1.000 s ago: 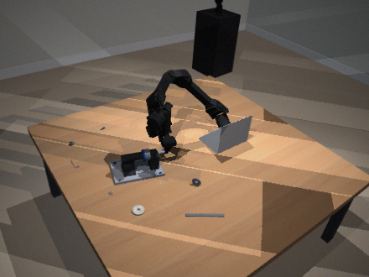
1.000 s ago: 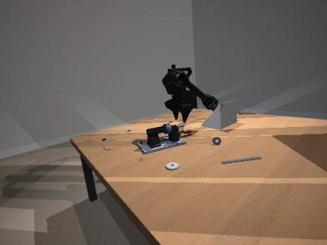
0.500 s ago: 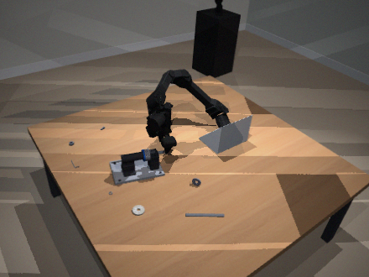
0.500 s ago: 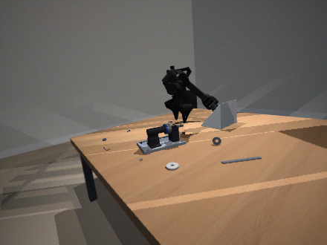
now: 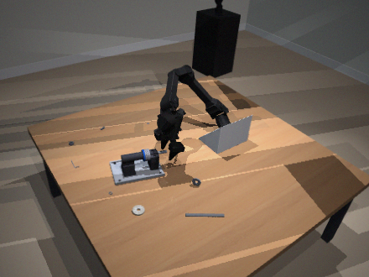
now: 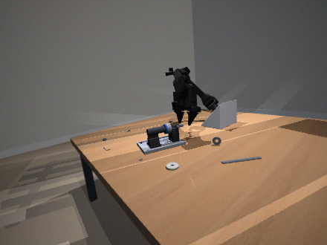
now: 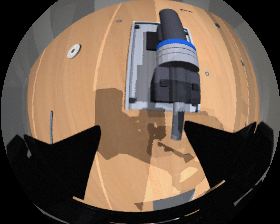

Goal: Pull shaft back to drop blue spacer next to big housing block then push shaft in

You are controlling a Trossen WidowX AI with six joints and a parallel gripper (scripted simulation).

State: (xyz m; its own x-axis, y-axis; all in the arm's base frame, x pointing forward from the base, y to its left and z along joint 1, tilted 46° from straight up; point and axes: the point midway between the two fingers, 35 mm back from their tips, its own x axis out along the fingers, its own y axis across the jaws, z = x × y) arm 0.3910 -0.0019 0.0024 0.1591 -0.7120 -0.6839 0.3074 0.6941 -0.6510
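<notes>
My gripper tip is 4 cm short of the shaft, 6 cm to the left of it and 2 cm above it. Round my gripper tip: blue spacer: 7 cm ahead, 7 cm to the right, 2 cm below; grey piece: 6 cm ahead, 7 cm to the right, 2 cm below; dark flat bar: 5 cm ahead, 31 cm to the left, 9 cm below.
</notes>
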